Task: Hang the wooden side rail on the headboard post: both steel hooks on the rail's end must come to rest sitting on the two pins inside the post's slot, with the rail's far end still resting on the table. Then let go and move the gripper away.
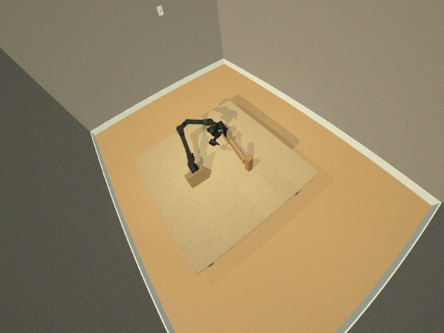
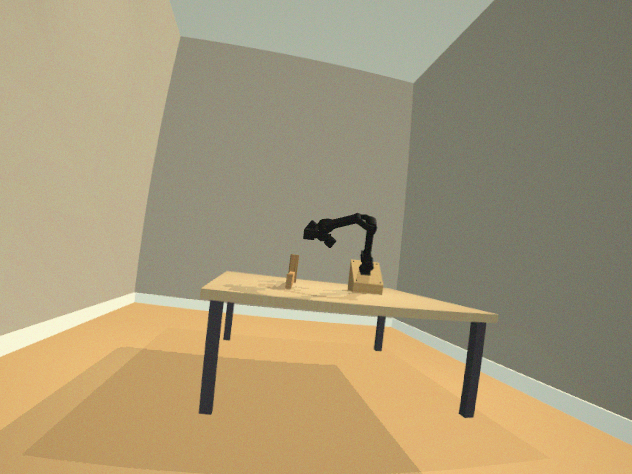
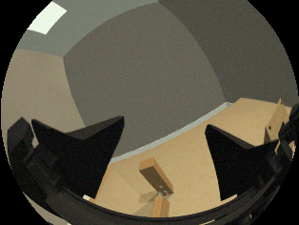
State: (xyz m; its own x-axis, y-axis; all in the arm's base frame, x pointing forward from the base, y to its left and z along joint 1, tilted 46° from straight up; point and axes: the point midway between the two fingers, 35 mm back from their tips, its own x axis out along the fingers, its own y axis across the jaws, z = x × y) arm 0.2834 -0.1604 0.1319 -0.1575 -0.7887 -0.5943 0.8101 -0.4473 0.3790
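Right now the headboard post is 240 mm below my gripper tip, 180 mm to the right of it and 110 mm ahead of it.
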